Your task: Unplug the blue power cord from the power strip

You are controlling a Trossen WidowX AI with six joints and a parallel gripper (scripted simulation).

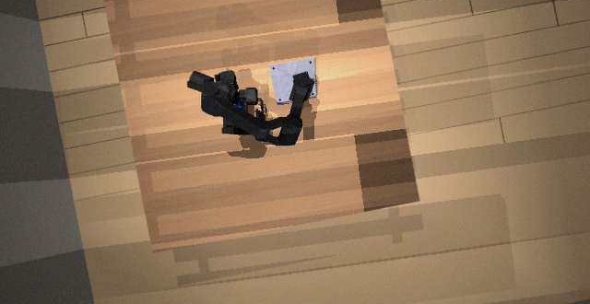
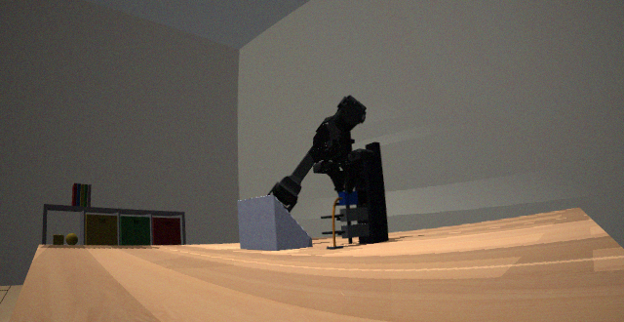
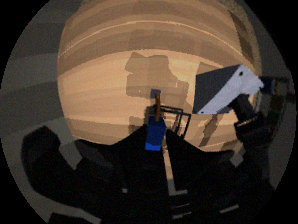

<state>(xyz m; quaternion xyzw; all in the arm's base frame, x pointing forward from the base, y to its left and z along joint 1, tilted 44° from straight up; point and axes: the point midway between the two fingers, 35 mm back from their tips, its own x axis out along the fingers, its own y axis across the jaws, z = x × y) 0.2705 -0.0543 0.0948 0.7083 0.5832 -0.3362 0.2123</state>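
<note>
Now: gripper tip 3 cm to the right of the blue plug.
</note>
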